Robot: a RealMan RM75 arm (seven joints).
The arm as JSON. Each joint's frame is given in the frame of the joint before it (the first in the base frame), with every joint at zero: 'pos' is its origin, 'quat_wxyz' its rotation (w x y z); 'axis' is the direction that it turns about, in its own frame. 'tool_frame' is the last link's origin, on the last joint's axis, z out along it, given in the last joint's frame.
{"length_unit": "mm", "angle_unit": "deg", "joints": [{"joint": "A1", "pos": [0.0, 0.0, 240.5], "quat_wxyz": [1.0, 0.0, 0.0, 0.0], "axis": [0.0, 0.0, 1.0]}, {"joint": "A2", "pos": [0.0, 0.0, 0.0], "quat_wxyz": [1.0, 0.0, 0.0, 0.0], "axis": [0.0, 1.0, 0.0]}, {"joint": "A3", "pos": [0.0, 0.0, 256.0], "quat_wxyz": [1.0, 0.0, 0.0, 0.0], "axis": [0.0, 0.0, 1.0]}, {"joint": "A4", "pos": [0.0, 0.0, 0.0], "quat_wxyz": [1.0, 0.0, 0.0, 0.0], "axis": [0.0, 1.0, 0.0]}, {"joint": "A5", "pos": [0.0, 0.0, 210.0], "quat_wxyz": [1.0, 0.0, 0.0, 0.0], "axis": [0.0, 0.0, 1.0]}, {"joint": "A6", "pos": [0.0, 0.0, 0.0], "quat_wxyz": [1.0, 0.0, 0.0, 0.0], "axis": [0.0, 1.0, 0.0]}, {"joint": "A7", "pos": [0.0, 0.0, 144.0], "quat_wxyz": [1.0, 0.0, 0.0, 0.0], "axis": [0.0, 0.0, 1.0]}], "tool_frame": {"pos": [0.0, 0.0, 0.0], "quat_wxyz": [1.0, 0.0, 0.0, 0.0]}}
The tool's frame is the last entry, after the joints.
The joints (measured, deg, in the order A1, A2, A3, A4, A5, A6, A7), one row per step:
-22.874 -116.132 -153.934 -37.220 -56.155 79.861 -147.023
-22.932 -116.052 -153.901 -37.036 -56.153 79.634 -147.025
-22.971 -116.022 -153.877 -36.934 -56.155 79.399 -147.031
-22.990 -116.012 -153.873 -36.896 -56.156 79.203 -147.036
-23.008 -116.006 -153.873 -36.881 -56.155 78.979 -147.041
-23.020 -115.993 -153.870 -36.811 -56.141 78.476 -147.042
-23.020 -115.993 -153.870 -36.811 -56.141 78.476 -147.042
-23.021 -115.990 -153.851 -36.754 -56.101 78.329 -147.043
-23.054 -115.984 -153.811 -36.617 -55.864 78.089 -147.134
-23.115 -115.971 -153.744 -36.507 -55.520 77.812 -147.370
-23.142 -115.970 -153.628 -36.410 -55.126 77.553 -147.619
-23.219 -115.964 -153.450 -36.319 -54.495 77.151 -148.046
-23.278 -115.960 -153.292 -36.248 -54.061 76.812 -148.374
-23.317 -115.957 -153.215 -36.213 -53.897 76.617 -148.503
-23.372 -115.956 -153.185 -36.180 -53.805 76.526 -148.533
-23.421 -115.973 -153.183 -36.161 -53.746 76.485 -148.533
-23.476 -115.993 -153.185 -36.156 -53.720 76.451 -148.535
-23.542 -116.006 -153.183 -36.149 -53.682 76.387 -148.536
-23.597 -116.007 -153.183 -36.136 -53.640 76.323 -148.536
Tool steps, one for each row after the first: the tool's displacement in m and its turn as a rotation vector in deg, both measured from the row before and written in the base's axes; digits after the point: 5 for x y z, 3 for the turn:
-0.00044 0.00043 -0.00001 0.037 0.086 0.123
-0.00037 0.00041 -0.00005 0.075 0.099 0.121
-0.00034 0.00032 0.00006 0.095 0.099 0.103
-0.00039 0.00038 0.00015 0.123 0.130 0.112
-0.00104 0.00059 0.00017 0.246 0.278 0.286
0.00000 0.00000 0.00000 0.000 0.000 0.000
-0.00036 0.00003 -0.00019 0.009 0.081 0.098
-0.00067 -0.00010 -0.00071 -0.156 0.156 0.234
-0.00073 0.00002 -0.00072 -0.233 0.195 0.331
-0.00085 -0.00030 -0.00094 -0.320 0.226 0.344
-0.00117 -0.00016 -0.00118 -0.474 0.391 0.508
-0.00086 -0.00002 -0.00086 -0.321 0.299 0.388
-0.00036 0.00017 -0.00032 -0.099 0.155 0.162
-0.00001 0.00026 -0.00023 -0.061 0.085 0.025
0.00014 0.00021 -0.00025 -0.040 0.034 -0.015
0.00025 0.00032 -0.00018 -0.009 0.014 -0.031
0.00021 0.00041 -0.00013 -0.002 0.048 -0.027
0.00010 0.00034 -0.00006 -0.002 0.057 -0.013

